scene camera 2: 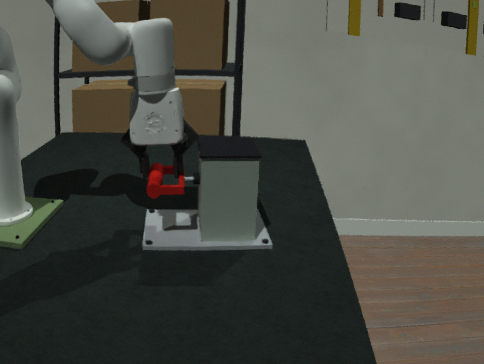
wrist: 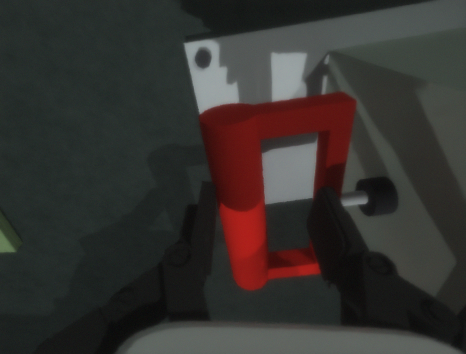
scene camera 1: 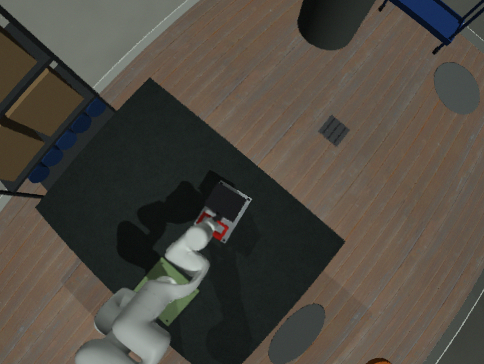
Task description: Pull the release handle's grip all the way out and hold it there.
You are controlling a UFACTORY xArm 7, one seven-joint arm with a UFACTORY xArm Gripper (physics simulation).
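Observation:
The red release handle (scene camera 1: 221,233) (scene camera 2: 156,182) (wrist: 243,240) is a rectangular frame with a thick round grip bar on its outer side. A short metal rod (scene camera 2: 189,178) (wrist: 354,198) joins it to the black collar (wrist: 381,196) on the pale grey housing (scene camera 2: 229,200). My gripper (scene camera 2: 161,169) (wrist: 263,203) is open and points down over the handle. In the wrist view one finger stands left of the grip bar, close beside it, and the other is right of it, overlapping the frame's inner bar. In scene camera 1 the arm hides the fingers.
The housing stands on a light base plate (scene camera 2: 172,242) (wrist: 200,82) on the dark table (scene camera 1: 280,225) (scene camera 2: 300,300). The arm's green mounting plate (scene camera 1: 172,312) (scene camera 2: 32,225) is on the handle's side. A shelf rack (scene camera 2: 239,100) with cardboard boxes (scene camera 2: 200,102) stands behind the table.

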